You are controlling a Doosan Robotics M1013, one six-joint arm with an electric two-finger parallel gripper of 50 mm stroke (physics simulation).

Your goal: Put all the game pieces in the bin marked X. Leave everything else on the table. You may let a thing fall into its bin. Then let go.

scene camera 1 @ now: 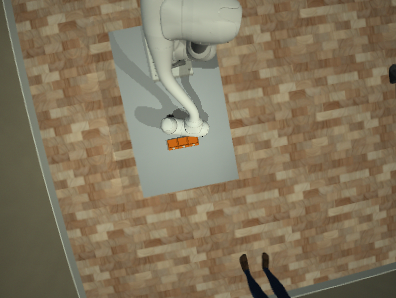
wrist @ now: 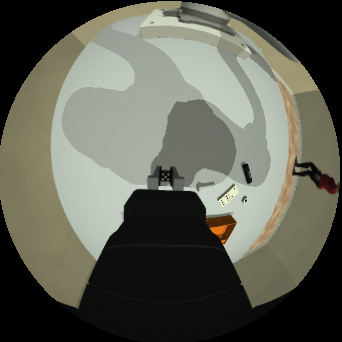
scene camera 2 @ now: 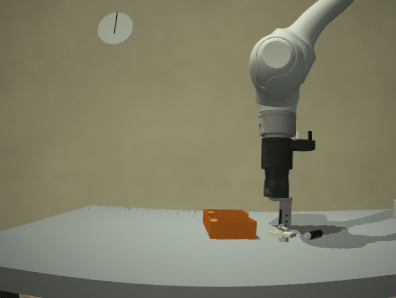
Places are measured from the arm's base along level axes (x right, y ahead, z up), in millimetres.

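Pixels of known places: gripper, between the fingertips: (wrist: 165,172) (scene camera 2: 284,224).
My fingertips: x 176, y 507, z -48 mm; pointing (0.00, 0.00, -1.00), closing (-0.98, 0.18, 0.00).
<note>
Behind a point stands the place of what it marks.
My gripper (scene camera 2: 284,223) @[x 176, y 507, z -49 mm] (wrist: 165,172) @[x 176, y 507, z -49 mm] is low at the table, shut on a black die (wrist: 165,175) @[x 176, y 509, z -37 mm] with white pips; the die does not show in scene camera 2. A cream domino (scene camera 2: 276,233) @[x 47, y 590, z -48 mm] (wrist: 228,195) @[x 50, y 575, z -46 mm] with black pips lies flat, to the right of the gripper in the wrist view. A joined row of orange bins shows in scene camera 1; its wall (scene camera 2: 232,230) @[x 35, y 684, z -37 mm] (wrist: 223,220) @[x 59, y 635, z -35 mm] shows in the other two views. The bin marks cannot be read, so I cannot tell which is X. The arm hides the gripper in scene camera 1.
A black cylinder (scene camera 2: 314,234) @[x -13, y 540, z -43 mm] (wrist: 247,173) @[x 5, y 530, z -40 mm], a small grey nut-like ring (scene camera 2: 283,239) @[x -16, y 606, z -48 mm] (wrist: 244,199) @[x -4, y 599, z -44 mm] and a thin grey bolt-like piece (wrist: 205,185) @[x 106, y 541, z -45 mm] lie near the domino on the grey table (scene camera 1: 187,172) @[x 218, y 909, z -53 mm]. The robot's base plate (wrist: 195,34) is at the top of the wrist view.
</note>
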